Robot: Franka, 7 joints.
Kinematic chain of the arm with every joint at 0, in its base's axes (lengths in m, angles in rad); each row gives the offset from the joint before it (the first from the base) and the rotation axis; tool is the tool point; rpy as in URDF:
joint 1: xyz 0 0 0.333 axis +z
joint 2: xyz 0 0 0 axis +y
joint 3: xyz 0 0 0.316 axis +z
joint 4: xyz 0.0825 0 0 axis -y
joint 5: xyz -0.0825 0 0.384 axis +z
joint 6: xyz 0 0 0 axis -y
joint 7: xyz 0.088 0 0 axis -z
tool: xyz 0 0 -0.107 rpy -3.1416 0 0
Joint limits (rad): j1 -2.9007..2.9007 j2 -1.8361..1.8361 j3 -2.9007..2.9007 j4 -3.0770..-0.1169 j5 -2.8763..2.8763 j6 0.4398..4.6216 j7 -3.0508..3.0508
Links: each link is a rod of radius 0.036 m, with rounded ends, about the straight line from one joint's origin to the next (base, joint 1, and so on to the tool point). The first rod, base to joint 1, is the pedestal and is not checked.
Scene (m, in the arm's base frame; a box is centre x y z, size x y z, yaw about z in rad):
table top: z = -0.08
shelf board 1: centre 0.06 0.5 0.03 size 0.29 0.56 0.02 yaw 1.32
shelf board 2: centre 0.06 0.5 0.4 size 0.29 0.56 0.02 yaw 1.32
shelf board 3: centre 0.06 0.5 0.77 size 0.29 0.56 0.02 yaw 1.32
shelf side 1: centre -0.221 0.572 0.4 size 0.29 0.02 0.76 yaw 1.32
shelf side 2: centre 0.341 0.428 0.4 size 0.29 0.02 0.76 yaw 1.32
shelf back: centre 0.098 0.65 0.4 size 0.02 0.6 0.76 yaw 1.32
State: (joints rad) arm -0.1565 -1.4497 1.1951 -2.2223 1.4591 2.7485 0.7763
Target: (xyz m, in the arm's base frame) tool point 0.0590 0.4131 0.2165
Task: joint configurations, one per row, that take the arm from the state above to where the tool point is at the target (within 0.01 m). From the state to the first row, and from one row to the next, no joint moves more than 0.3 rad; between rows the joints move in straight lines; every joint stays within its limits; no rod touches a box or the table.
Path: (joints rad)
1: 0.0386 -1.5785 1.1578 -2.4276 1.5179 2.8731 0.7763
2: 0.2337 -1.7073 1.1205 -2.6329 1.5768 2.9976 0.7763
3: 0.4288 -1.8361 1.0831 -2.8383 1.6356 3.1222 0.7763
4: 0.4646 -1.6004 1.3665 -2.8980 1.7530 3.1543 0.7763
5: 0.5004 -1.3647 1.6499 -2.9576 1.8704 3.1865 0.7763
6: 0.5361 -1.1290 1.9333 -3.0173 1.9878 3.2187 0.7763
7: 0.5719 -0.8934 2.2168 -3.0770 2.1052 3.2508 0.7763
8: 0.3821 -1.0341 2.0878 -2.9173 1.8925 3.0128 0.7763
9: 0.1923 -1.1748 1.9588 -2.7576 1.6799 2.7747 0.7763
10: 0.0025 -1.3155 1.8298 -2.5979 1.4672 2.5366 0.7763

